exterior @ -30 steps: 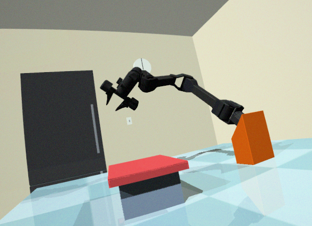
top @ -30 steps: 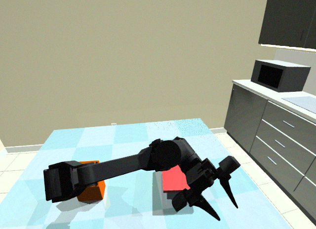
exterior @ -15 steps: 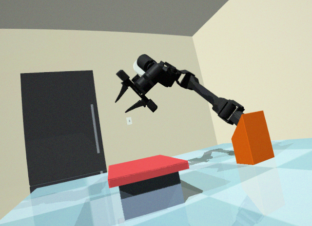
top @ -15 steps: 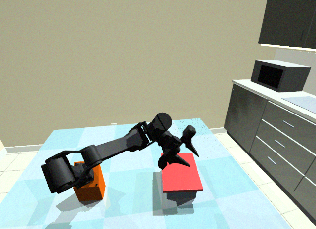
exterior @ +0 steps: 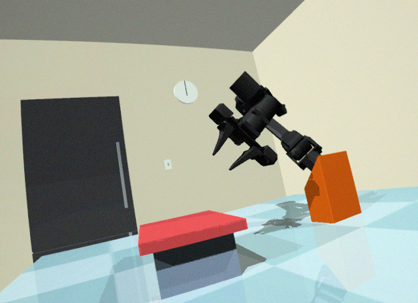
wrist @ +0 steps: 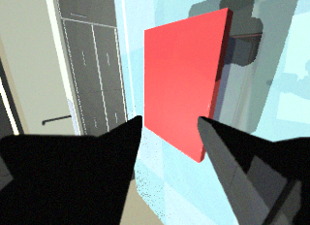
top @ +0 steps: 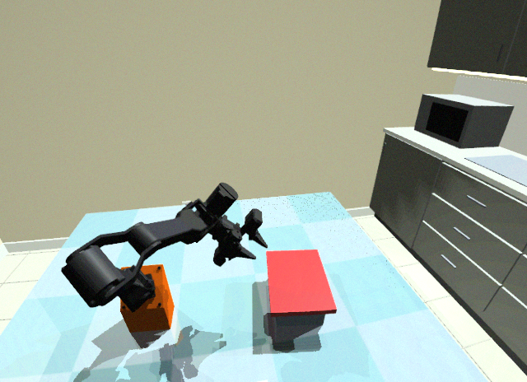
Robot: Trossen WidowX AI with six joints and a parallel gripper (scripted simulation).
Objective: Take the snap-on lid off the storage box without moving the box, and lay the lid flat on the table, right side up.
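The red lid lies 11 cm ahead of my gripper tip, 2 cm to the right of it and 12 cm below it. Also, from my gripper tip: storage box: 11 cm ahead, 2 cm to the right, 16 cm below.
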